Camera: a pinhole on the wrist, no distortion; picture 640 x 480 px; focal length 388.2 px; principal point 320.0 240.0 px. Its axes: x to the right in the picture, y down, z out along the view. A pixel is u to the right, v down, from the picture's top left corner.
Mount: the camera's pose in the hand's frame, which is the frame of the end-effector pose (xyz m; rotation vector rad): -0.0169 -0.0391 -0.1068 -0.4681 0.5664 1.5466
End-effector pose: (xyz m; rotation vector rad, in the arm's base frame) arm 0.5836 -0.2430 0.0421 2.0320 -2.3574 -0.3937
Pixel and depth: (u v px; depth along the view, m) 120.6 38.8 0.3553
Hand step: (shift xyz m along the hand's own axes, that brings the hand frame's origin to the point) 0.1932 0.0368 0.2721
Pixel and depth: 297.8 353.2 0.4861
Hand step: -0.1345 0.2339 0.3041
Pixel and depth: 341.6 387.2 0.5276
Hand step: -0.1939 0.3035 0.3061
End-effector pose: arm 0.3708 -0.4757 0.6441 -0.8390 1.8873 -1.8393
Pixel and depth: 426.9 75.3 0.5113
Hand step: 0.2150 0.3885 0.1960
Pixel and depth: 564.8 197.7 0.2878
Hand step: 0.0174 0.2810 0.0078
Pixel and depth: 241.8 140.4 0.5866
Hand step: 0.1666 0.2286 0.4180
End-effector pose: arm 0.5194 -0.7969 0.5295 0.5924 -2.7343 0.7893
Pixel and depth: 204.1 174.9 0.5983
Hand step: 0.1205 0.1871 0.4676
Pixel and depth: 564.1 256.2 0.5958
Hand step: -0.0353 0.6212 0.1373
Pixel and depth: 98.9 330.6 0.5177
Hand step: -0.0973 0.0423 0.4902
